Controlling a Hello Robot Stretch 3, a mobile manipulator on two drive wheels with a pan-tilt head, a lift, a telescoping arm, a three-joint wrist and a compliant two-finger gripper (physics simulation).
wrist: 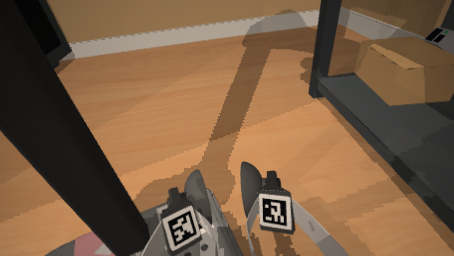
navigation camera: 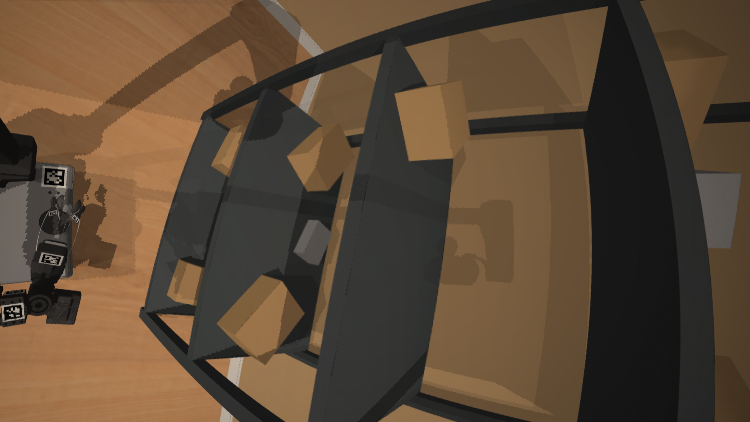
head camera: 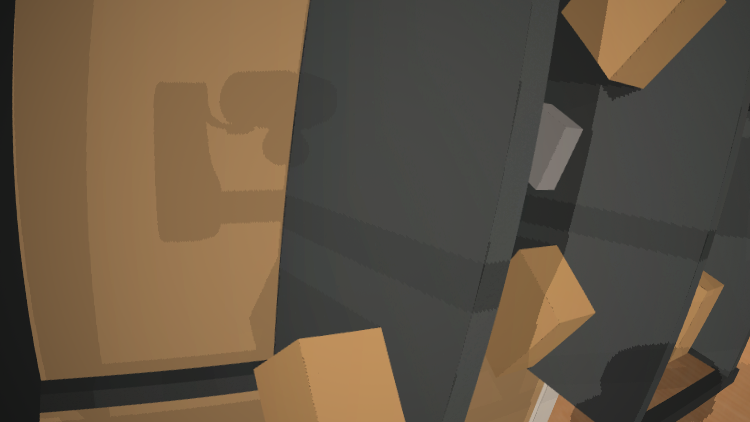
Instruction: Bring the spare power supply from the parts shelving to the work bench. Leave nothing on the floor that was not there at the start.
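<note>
The dark parts shelving (head camera: 398, 157) (navigation camera: 388, 293) (wrist: 327, 45) shows in all three views. In the wrist view, part of a grey unit (wrist: 441, 38) with black sockets and a small green mark shows behind a cardboard box on the bottom shelf; it looks like a power supply. A plain grey block (head camera: 555, 149) (navigation camera: 313, 242) sits at the back of a shelf among boxes; I cannot tell what it is. My gripper (wrist: 223, 183) (navigation camera: 68, 207) is partly open and empty, above my base and left of the shelving in the navigation view. The work bench cannot be made out.
Cardboard boxes (head camera: 340, 377) (navigation camera: 430, 123) (wrist: 405, 75) stand on several shelves. Another light grey block (navigation camera: 718, 209) is high on the shelving. My base (navigation camera: 15, 230) stands on the wood floor beside the rack. A dark mast (wrist: 65, 135) crosses the wrist view's left, near a dark cabinet edge (wrist: 60, 50).
</note>
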